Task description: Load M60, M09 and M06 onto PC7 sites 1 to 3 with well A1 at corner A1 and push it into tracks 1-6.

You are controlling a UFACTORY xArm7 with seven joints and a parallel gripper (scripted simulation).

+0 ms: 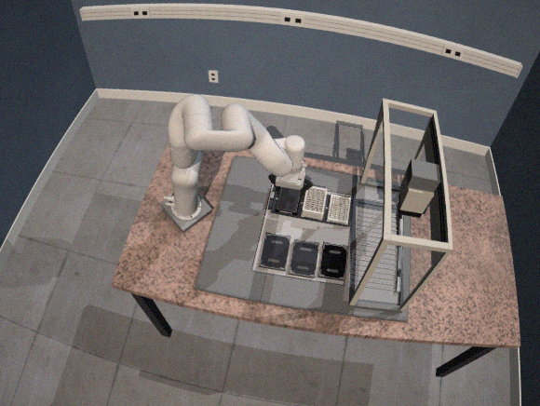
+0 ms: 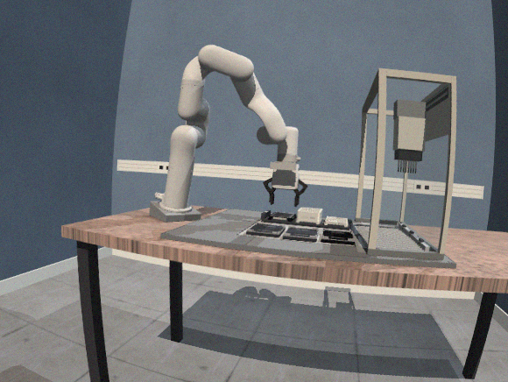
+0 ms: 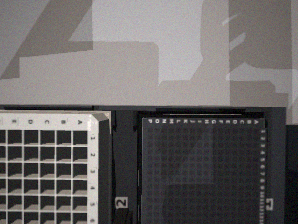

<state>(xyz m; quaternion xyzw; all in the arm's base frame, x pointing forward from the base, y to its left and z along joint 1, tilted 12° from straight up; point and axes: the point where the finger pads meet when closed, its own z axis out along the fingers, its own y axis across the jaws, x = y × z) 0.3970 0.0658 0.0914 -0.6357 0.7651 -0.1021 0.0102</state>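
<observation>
Right now my hand is 5 cm above the dark 384-well plate M60. The rest, counted from my hand: white deep-well block M09: 10 cm ahead, 4 cm below, 2 cm to the right; dark plate carrier PC7: 10 cm ahead, 5 cm below, 2 cm to the right; white 96-well plate M06: 20 cm ahead, 5 cm below, 4 cm to the right.
</observation>
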